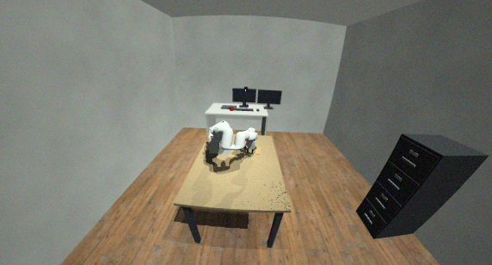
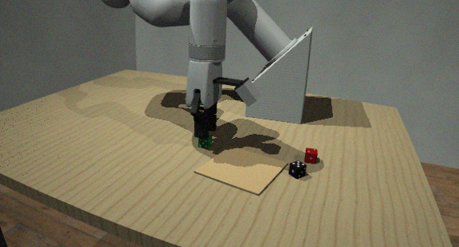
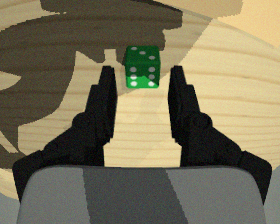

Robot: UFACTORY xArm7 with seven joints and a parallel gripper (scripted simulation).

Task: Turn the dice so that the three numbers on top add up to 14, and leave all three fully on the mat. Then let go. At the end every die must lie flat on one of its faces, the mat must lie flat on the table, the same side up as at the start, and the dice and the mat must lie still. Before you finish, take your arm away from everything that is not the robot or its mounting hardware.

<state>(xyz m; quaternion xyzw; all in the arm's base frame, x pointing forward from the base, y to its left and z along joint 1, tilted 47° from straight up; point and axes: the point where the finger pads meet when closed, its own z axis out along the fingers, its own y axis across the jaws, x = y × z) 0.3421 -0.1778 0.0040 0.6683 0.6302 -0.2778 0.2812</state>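
My hand is 40 mm above the green die. The rest, counted from my hand: red die 240 mm to the left, 40 mm below; black die 210 mm to the left, 70 mm ahead, 40 mm below; tan mat 100 mm to the left, 70 mm ahead, 50 mm below.
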